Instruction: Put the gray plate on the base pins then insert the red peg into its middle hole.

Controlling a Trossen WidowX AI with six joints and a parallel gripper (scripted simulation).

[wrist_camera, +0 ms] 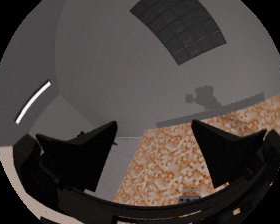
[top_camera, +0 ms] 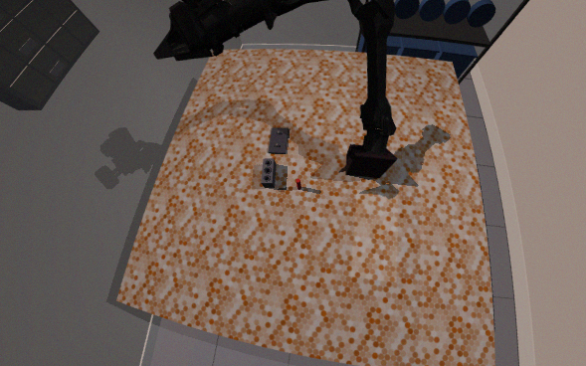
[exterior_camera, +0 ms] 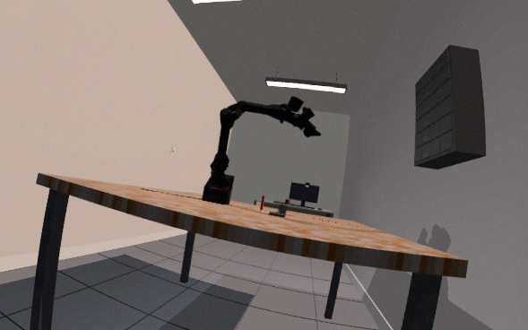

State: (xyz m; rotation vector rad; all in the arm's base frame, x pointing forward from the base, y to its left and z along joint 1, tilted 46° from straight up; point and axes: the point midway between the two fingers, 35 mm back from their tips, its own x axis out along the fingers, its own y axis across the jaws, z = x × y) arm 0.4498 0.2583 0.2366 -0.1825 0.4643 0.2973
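My gripper tip is now 42 cm above the gray plate, 13 cm past it and 5 cm to the right of it. The rest, counted from my gripper tip: red peg (42 cm below, 25 cm behind, 9 cm to the left); then base (45 cm below, 14 cm behind, 10 cm to the right).
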